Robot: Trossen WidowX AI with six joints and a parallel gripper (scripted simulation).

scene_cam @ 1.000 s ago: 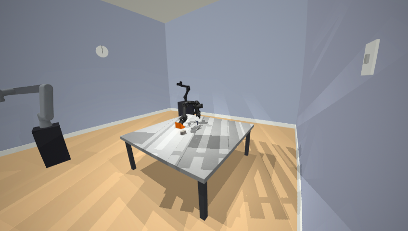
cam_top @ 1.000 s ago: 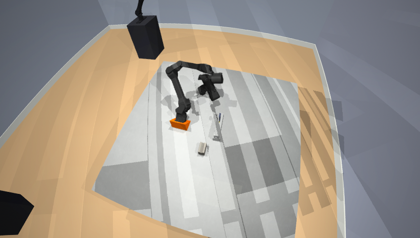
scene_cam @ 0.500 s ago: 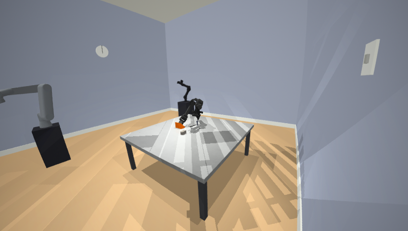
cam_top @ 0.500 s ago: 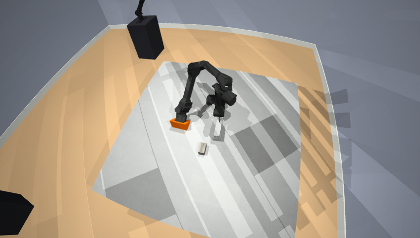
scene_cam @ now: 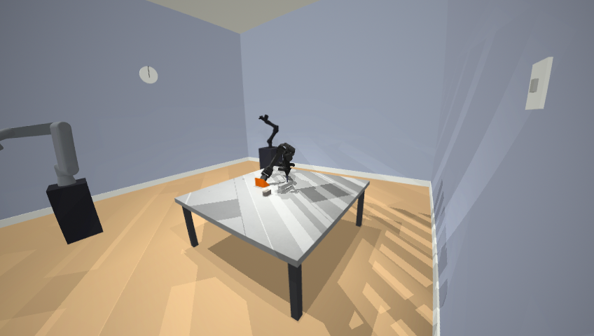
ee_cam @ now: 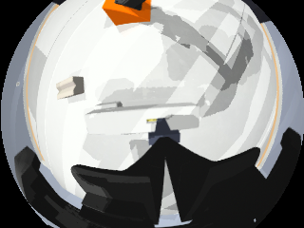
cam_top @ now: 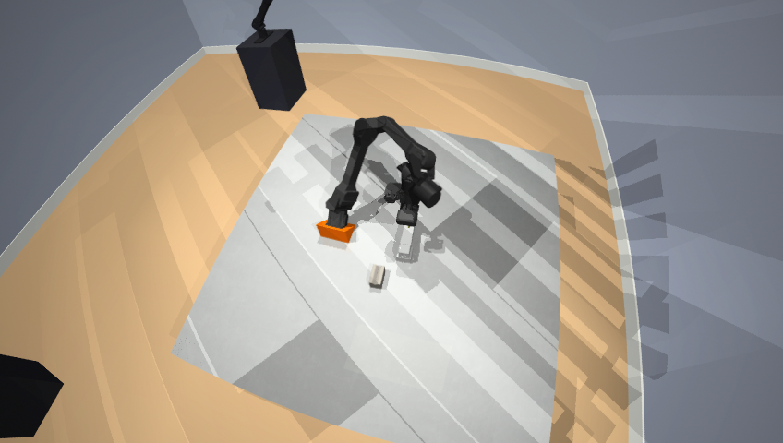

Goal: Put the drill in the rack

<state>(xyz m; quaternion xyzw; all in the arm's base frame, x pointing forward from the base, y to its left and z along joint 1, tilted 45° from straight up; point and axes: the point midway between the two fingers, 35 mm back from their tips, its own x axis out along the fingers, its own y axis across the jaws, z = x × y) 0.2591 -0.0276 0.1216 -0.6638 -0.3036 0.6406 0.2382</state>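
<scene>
Right now my gripper tip is 30 mm above the dark blue key. Also, from my gripper tip: rack: 60 mm behind, 210 mm to the right, 100 mm below; then yellow drill: 60 mm to the right, 70 mm below.
</scene>
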